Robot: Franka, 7 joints.
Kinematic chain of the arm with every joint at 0, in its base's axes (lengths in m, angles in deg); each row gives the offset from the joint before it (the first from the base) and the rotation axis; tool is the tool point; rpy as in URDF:
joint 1: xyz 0 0 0.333 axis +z
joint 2: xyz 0 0 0 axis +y
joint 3: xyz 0 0 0.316 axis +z
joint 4: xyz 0.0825 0 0 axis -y
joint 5: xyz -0.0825 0 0.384 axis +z
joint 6: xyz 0 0 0 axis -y
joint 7: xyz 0.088 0 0 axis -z
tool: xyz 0 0 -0.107 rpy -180 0 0
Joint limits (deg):
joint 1: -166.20..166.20
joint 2: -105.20..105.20
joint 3: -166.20..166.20
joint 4: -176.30..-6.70
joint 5: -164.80..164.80
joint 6: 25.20..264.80
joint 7: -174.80..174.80
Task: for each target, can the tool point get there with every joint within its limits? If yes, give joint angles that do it. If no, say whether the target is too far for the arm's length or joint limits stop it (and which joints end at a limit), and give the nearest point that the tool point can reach.
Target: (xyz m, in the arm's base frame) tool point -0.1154 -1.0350 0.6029
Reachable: no: too far | nearest point -0.0920 -0.8253 0.5482 | short by 0.218 m
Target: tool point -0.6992 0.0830 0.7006
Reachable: yes | joints -33.84 -34.36 -121.84 -61.29 63.46 190.17 -27.57
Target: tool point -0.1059 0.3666 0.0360
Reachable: yes | joints 42.13 84.89 62.85 -118.07 -61.17 58.97 -17.94
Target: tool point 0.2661 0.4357 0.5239
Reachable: yes | joints -77.86 -10.08 117.11 -106.60 75.71 50.40 76.92
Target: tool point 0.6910 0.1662 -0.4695
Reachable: no: too far | nearest point 0.5623 0.1353 -0.2713 | short by 0.238 m
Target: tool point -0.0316 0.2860 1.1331
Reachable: yes | joints -39.93 -4.63 126.03 -24.59 -4.59 131.07 7.17
